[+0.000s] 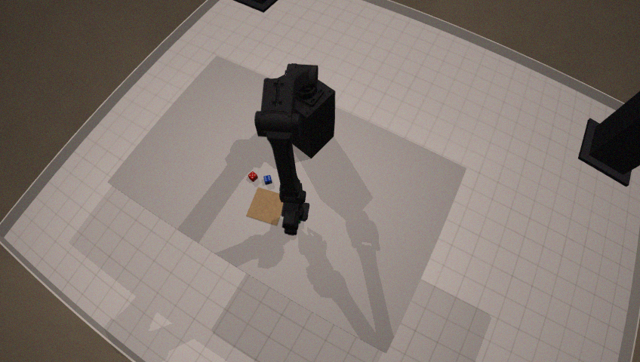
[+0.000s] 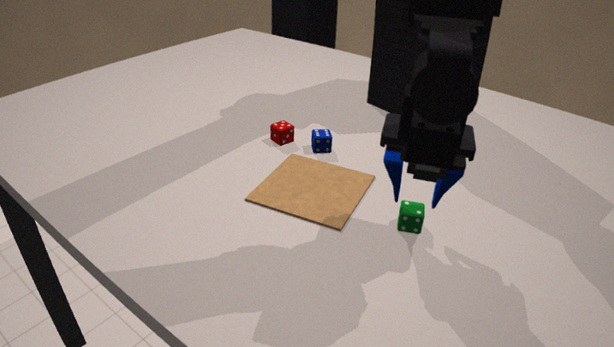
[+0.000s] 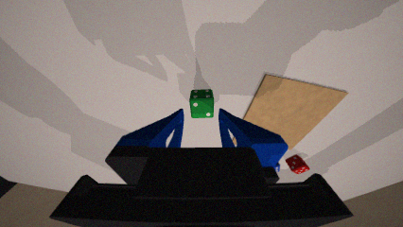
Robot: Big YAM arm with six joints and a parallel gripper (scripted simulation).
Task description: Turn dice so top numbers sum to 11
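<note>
Now: hand 30 mm above the green die. Also, from my hand: tan mat (20 mm ahead, 150 mm to the right, 40 mm below); red die (50 mm behind, 280 mm to the right, 30 mm below); blue die (80 mm behind, 210 mm to the right, 30 mm below).
</note>
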